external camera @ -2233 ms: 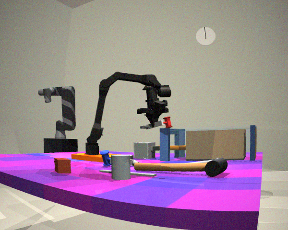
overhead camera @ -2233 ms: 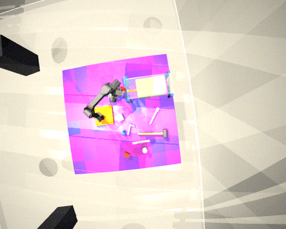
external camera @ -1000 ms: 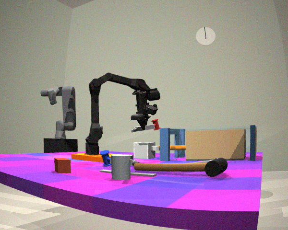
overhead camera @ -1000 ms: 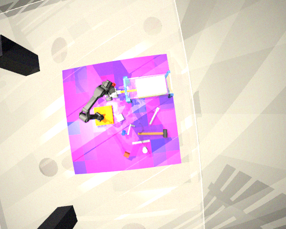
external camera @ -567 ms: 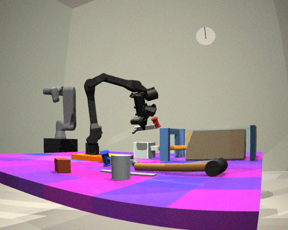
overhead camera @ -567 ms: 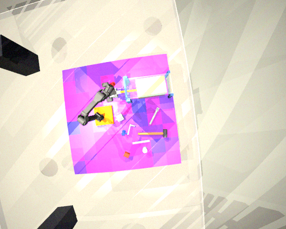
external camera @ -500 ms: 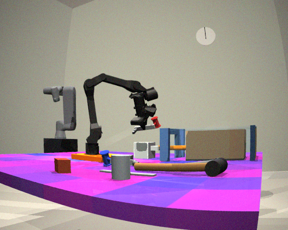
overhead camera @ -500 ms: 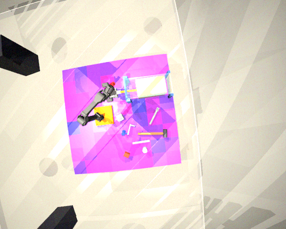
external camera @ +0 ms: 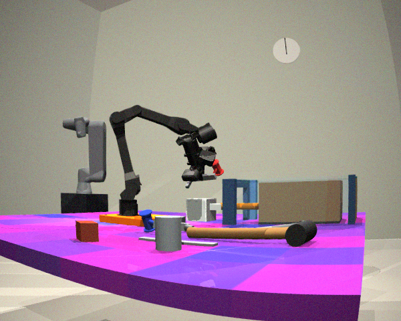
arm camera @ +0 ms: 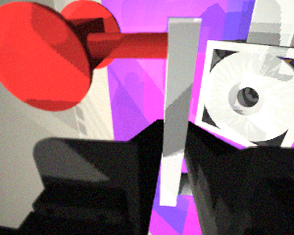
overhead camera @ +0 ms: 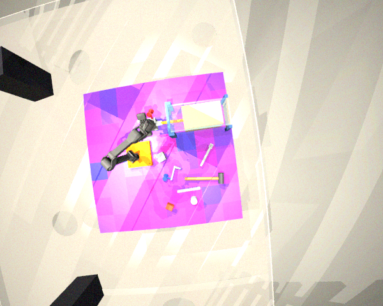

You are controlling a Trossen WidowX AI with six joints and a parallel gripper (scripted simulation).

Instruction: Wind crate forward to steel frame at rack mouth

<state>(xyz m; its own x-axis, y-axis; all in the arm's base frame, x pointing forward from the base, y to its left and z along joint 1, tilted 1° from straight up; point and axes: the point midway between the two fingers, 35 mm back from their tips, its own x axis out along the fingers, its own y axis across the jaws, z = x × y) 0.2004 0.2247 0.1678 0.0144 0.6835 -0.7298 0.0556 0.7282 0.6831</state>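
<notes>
The red knob lies 5 cm ahead of my gripper tip, 1 cm to the left of it and 4 cm above it. Also, from my gripper tip: hand winch: 1 cm behind, 2 cm to the right, 13 cm below; then red-knobbed winch handle: 1 cm ahead, 1 cm above; then blue frame: 16 cm ahead, 3 cm to the right, 6 cm below.
</notes>
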